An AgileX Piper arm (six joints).
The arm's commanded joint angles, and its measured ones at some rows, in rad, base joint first. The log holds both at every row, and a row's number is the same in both.
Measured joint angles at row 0:
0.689 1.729 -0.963 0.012 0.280 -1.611
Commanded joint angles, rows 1 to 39:
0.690 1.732 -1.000 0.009 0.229 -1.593
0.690 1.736 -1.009 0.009 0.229 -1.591
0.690 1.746 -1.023 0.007 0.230 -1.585
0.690 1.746 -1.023 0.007 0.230 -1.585
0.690 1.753 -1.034 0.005 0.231 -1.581
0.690 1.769 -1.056 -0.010 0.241 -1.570
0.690 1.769 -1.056 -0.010 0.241 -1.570
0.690 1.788 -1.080 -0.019 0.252 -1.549
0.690 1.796 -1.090 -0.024 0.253 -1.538
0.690 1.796 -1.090 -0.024 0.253 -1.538
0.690 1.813 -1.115 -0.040 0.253 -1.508
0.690 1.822 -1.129 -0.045 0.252 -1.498
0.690 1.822 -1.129 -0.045 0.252 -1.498
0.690 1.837 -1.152 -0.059 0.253 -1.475
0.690 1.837 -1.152 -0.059 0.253 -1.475
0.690 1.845 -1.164 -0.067 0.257 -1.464
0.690 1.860 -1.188 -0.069 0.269 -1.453
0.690 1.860 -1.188 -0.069 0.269 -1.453
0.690 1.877 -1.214 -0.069 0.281 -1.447
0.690 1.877 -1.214 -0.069 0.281 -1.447
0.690 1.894 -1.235 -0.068 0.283 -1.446
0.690 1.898 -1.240 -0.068 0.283 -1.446
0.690 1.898 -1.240 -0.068 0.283 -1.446
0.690 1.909 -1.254 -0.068 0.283 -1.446
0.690 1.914 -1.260 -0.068 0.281 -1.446
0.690 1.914 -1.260 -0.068 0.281 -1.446
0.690 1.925 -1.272 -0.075 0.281 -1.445
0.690 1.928 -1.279 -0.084 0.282 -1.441
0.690 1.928 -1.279 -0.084 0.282 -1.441
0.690 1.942 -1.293 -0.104 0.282 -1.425
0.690 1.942 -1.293 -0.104 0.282 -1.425
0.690 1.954 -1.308 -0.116 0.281 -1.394
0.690 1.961 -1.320 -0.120 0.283 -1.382
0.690 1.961 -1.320 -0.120 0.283 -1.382
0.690 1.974 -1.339 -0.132 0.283 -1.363
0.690 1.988 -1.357 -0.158 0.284 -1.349
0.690 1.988 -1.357 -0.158 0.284 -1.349
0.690 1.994 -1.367 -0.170 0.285 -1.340
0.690 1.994 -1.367 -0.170 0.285 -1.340
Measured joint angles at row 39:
0.692 1.991 -1.327 -0.132 0.340 -1.383
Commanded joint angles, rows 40 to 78:
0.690 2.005 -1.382 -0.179 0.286 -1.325
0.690 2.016 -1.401 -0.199 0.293 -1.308
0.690 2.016 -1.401 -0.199 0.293 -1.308
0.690 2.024 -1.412 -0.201 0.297 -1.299
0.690 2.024 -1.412 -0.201 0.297 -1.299
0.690 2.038 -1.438 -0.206 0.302 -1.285
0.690 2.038 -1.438 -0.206 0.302 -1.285
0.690 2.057 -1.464 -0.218 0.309 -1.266
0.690 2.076 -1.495 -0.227 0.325 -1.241
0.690 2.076 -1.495 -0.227 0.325 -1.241
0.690 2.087 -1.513 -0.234 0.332 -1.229
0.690 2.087 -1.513 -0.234 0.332 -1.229
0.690 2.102 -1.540 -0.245 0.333 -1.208
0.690 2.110 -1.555 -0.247 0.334 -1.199
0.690 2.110 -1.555 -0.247 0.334 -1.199
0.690 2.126 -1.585 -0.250 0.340 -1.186
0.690 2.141 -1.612 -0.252 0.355 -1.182
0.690 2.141 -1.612 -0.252 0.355 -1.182
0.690 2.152 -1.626 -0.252 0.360 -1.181
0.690 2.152 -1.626 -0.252 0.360 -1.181
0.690 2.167 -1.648 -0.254 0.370 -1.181
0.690 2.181 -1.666 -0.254 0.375 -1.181
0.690 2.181 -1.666 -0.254 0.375 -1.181
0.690 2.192 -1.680 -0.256 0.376 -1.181
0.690 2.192 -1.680 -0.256 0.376 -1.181
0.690 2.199 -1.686 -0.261 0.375 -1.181
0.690 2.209 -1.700 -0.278 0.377 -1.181
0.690 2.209 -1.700 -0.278 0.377 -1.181
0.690 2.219 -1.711 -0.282 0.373 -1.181
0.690 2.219 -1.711 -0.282 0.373 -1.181
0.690 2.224 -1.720 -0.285 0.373 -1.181
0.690 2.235 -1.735 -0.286 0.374 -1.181
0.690 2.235 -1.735 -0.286 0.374 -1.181
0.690 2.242 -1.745 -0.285 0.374 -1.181
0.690 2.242 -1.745 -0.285 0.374 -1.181
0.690 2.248 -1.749 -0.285 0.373 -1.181
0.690 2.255 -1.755 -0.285 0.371 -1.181
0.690 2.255 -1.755 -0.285 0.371 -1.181
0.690 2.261 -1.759 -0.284 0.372 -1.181
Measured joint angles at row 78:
0.693 2.260 -1.733 -0.272 0.436 -1.194
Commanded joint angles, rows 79 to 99:
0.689 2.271 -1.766 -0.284 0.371 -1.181
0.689 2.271 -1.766 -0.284 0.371 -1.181
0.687 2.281 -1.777 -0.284 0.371 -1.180
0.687 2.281 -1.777 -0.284 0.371 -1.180
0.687 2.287 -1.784 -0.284 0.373 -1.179
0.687 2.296 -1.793 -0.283 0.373 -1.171
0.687 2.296 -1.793 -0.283 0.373 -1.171
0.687 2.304 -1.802 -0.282 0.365 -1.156
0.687 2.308 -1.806 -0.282 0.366 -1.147
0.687 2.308 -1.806 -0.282 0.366 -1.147
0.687 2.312 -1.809 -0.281 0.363 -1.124
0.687 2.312 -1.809 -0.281 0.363 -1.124
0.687 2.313 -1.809 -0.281 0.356 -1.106
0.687 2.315 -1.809 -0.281 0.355 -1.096
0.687 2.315 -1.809 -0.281 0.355 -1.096
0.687 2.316 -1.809 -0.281 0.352 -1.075
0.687 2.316 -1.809 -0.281 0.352 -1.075
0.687 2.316 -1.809 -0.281 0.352 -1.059
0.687 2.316 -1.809 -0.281 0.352 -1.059
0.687 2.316 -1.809 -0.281 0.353 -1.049
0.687 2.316 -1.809 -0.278 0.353 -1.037
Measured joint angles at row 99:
0.688 2.320 -1.798 -0.276 0.376 -1.068
